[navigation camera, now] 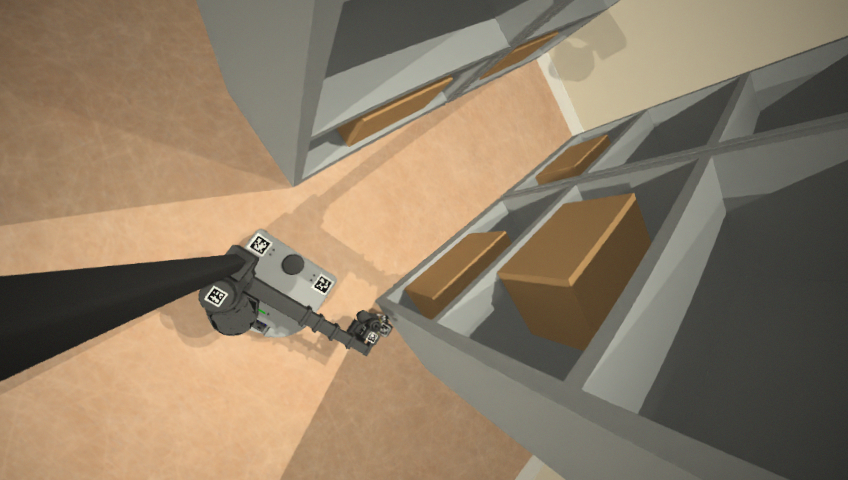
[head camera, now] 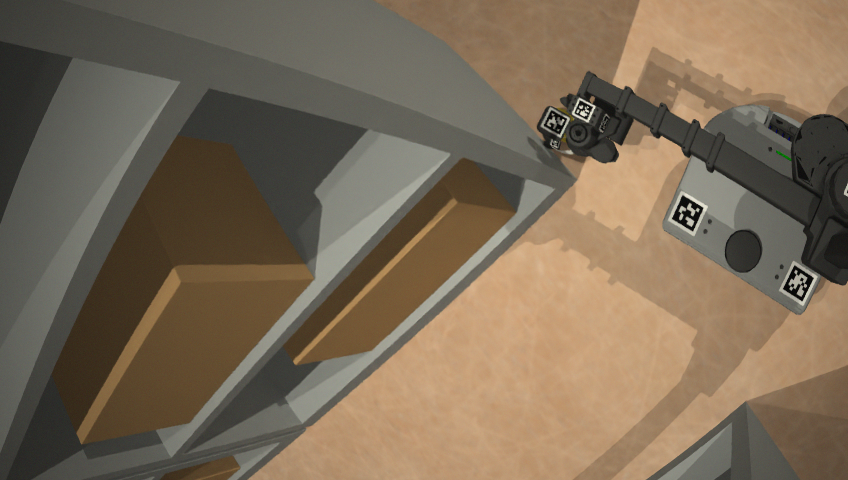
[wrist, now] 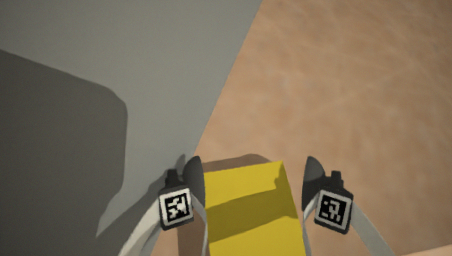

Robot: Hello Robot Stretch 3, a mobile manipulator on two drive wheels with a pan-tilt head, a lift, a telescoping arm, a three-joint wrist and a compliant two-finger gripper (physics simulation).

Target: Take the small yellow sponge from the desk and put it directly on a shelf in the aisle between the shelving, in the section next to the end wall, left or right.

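Places are measured from the robot's base along level axes (x right, y back, z down), in centimetres.
Where they show: robot's base, origin of the base link: [navigation camera: 292, 263] [head camera: 741, 249].
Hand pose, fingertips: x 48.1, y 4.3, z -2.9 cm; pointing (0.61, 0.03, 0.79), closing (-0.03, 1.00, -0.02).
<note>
Things, the pixels of their top centre, and the offset from my fingertips. "pt": a spot on its surface instead.
- yellow sponge, surface spot: [head camera: 565, 111] pt dx -1.5, dy +2.2, dz -1.7 cm
- far right section, surface spot: [navigation camera: 574, 159] pt dx +37.8, dy -131.9, dz -26.1 cm
The yellow sponge [wrist: 250, 225] [head camera: 565, 111] lies between the spread fingers of my gripper [wrist: 252, 174] in the wrist view. Its left edge is close to the left finger and a narrow gap shows at the right finger. What bears it is hidden. My gripper is open, low beside the near end of a grey shelf unit [head camera: 380, 107] [navigation camera: 476, 386]. In the navigation view, the aisle runs to the cream end wall [navigation camera: 672, 65]. The end sections show at the far end of the right shelf unit and of the left shelf unit [navigation camera: 255, 71]. The desk does not show.
Brown boxes stand in the near right section [navigation camera: 458, 267] [head camera: 410, 279] and in the far right section [navigation camera: 574, 159]. More boxes stand in the left unit [navigation camera: 398, 110]. My base [navigation camera: 297, 285] [head camera: 720, 196] stands at the aisle mouth, with the arm reaching to the right unit's corner.
</note>
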